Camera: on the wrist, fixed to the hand. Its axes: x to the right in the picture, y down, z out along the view.
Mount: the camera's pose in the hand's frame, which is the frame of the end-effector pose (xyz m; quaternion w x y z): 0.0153 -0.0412 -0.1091 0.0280 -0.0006 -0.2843 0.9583
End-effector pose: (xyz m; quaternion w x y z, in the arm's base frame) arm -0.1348 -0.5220 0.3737 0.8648 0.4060 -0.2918 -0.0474
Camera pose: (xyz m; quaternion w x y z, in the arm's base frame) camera -0.0565 -0.4807 0.2962 0.0131 0.2823 0.6431 -0.7118
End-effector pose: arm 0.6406 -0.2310 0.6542 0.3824 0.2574 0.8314 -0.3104
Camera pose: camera 0.5525 -0.1781 0.7114 0.5447 0.7155 -0.3319 0.2851
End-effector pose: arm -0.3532 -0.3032 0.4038 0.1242 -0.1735 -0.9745 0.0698
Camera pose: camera -0.3513 -0.3259 0.5192 0.3406 0.9190 -0.1036 -0.1697
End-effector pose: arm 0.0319 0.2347 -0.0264 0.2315 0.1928 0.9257 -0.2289
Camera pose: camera -0.0368 0.2607 0.0654 0.4891 0.8273 -0.2245 0.1612
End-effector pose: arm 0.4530 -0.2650 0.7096 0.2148 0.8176 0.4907 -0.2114
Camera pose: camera 0.4375 -0.1756 0.7844 0.3486 0.4329 -0.8307 -0.0322
